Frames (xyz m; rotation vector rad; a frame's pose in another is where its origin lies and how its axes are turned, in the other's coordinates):
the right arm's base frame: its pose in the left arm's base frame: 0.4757 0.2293 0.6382 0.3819 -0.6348 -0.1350
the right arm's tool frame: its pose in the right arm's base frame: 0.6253 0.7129 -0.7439 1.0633 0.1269 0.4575
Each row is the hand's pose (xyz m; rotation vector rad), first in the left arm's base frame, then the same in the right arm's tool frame.
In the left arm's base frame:
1: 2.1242 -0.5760 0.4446 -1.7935 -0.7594 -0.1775
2: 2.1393 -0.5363 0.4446 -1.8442 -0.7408 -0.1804
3: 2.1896 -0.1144 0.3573 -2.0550 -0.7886 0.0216
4: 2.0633 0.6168 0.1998 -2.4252 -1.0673 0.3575
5: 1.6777 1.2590 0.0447 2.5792 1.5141 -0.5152
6: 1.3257 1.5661 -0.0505 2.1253 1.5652 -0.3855
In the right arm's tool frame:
1: 0.0427 -0.9689 1.4108 -2.9989 0.3666 0.4962
2: 0.0580 -0.9733 1.3714 -3.0412 0.3946 0.5145
3: 0.0840 -0.9911 0.9388 2.8827 -0.4925 -0.8327
4: -0.0148 -0.8643 0.1975 2.3933 -0.3809 -1.3621
5: -0.2930 -0.5555 -0.4447 1.8025 0.0294 -1.7105
6: -0.5510 -0.2941 -0.7487 1.4230 0.3858 -1.7896

